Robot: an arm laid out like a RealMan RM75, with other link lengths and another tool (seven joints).
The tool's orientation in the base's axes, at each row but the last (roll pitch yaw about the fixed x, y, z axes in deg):
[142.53, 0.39, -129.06]
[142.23, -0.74, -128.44]
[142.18, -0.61, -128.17]
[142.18, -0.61, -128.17]
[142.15, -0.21, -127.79]
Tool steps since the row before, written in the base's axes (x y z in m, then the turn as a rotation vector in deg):
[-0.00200, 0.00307, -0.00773, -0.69, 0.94, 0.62]
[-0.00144, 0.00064, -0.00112, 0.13, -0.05, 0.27]
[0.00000, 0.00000, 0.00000, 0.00, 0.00, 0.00]
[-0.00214, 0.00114, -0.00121, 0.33, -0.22, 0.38]
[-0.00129, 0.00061, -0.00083, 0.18, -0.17, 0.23]
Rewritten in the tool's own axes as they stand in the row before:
[-0.00107, -0.00194, 0.00826, -0.30, 1.27, 0.20]
[0.00038, 0.00052, 0.00182, -0.04, 0.06, -0.30]
[0.00000, 0.00000, 0.00000, 0.00, 0.00, 0.00]
[0.00041, 0.00114, 0.00242, -0.03, -0.08, -0.54]
[0.00031, 0.00059, 0.00151, 0.02, -0.05, -0.33]

